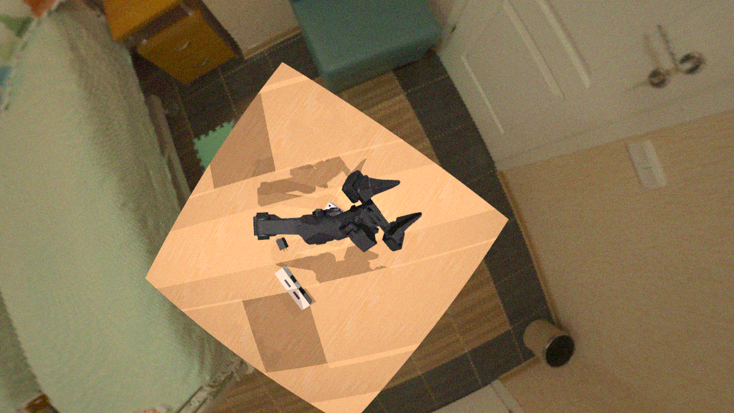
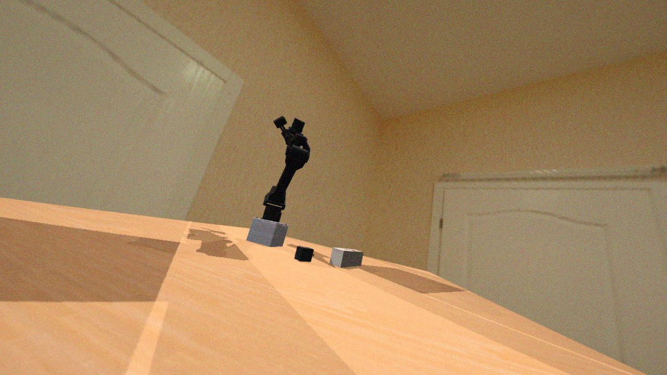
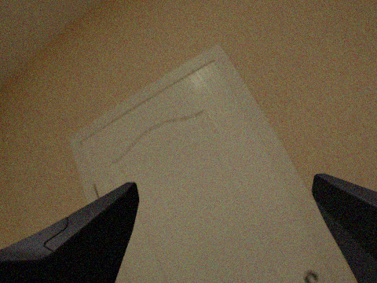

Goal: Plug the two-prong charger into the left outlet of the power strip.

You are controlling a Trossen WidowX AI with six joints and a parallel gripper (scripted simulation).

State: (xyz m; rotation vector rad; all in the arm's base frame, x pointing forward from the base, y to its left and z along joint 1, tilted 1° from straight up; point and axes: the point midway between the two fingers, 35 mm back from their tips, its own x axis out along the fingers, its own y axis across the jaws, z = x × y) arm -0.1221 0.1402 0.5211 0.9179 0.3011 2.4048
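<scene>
Now: the black two-prong charger 360 mm ahead of my gripper tip, 330 mm to the right of it and 610 mm below it.
</scene>
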